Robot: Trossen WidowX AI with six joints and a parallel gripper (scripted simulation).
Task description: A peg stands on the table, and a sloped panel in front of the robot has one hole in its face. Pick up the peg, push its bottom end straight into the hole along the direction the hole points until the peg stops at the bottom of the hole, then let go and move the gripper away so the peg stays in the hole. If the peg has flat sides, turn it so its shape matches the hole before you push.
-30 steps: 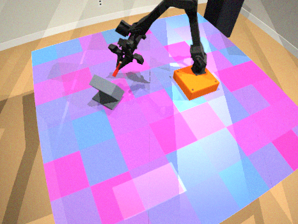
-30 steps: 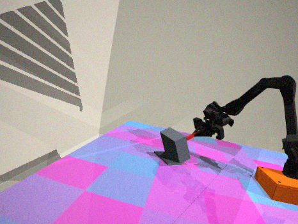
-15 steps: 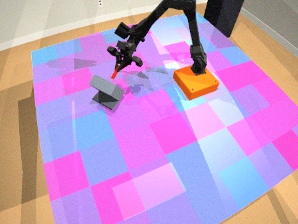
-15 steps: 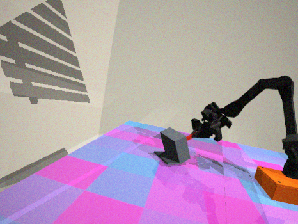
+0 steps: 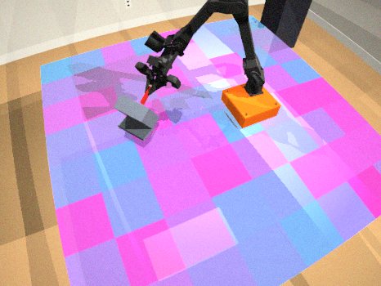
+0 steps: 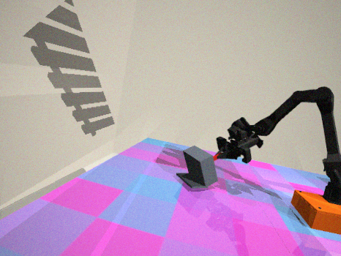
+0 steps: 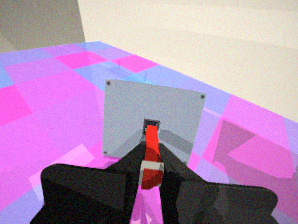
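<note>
Now: gripper tip 10 mm past the red peg, 10 mm to the left of it and 10 mm below it. Round my gripper tip: grey sloped panel: 50 mm ahead, 50 mm to the left, 40 mm below.
</note>
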